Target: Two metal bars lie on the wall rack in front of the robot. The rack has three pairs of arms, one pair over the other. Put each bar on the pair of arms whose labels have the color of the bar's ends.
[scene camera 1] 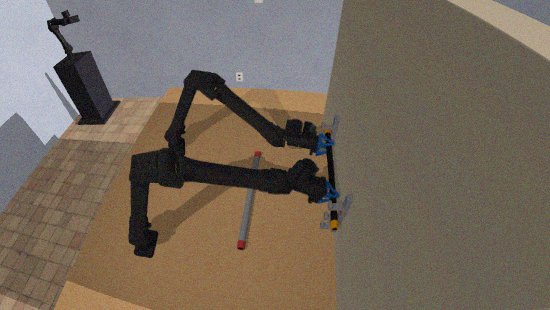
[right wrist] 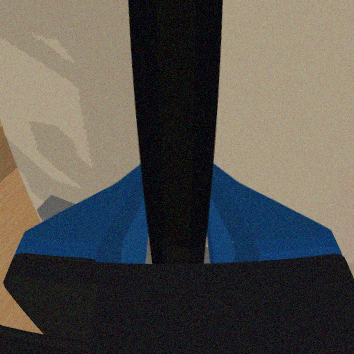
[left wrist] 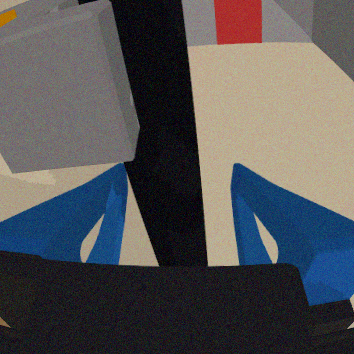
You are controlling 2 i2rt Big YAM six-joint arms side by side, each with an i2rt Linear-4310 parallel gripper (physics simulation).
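Seen in the pictures: left gripper, fingertip midpoint: [scene camera 1: 333, 147] [left wrist: 178, 174]; right gripper, fingertip midpoint: [scene camera 1: 337, 197] [right wrist: 176, 173]; left arm's base, origin of the base link: [scene camera 1: 177, 148]; right arm's base, origin of the base link: [scene camera 1: 146, 243].
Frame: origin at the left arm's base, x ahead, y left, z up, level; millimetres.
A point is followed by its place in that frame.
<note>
A black bar [scene camera 1: 330, 165] {x 669, y -426, z 176 mm} [left wrist: 165, 115] {x 716, y -268, z 169 mm} [right wrist: 175, 100] {x 631, y -510, z 169 mm} with orange-yellow ends is at the wall rack [scene camera 1: 348, 202] {x 617, y -657, z 273 mm}. My right gripper [scene camera 1: 332, 192] {x 644, y -567, z 156 mm} [right wrist: 176, 173] {x 644, y -567, z 156 mm} is shut on this bar, both fingers against its sides. My left gripper [scene camera 1: 328, 143] {x 729, y -326, z 167 mm} [left wrist: 178, 174] {x 729, y -326, z 167 mm} is open around the bar near its upper end in the scene view; the bar runs between the fingers, nearer the left one in the left wrist view. A grey rack arm [left wrist: 60, 100], an orange label [left wrist: 7, 18] {x 749, y -245, z 121 mm} and a red label [left wrist: 238, 22] {x 744, y -260, z 192 mm} show there. A grey bar [scene camera 1: 248, 202] {x 320, y -429, z 29 mm} with red ends lies on the wooden surface.
The wall [scene camera 1: 440, 160] {x 570, y -844, z 707 mm} rises just behind the rack. In the scene view the right arm [scene camera 1: 225, 174] {x 253, y -534, z 382 mm} passes over the grey bar. Small grey rack parts [scene camera 1: 325, 225] {x 585, y -635, z 76 mm} stick out near the black bar's lower end. Another dark arm on a pedestal [scene camera 1: 85, 85] stands far off at the upper left.
</note>
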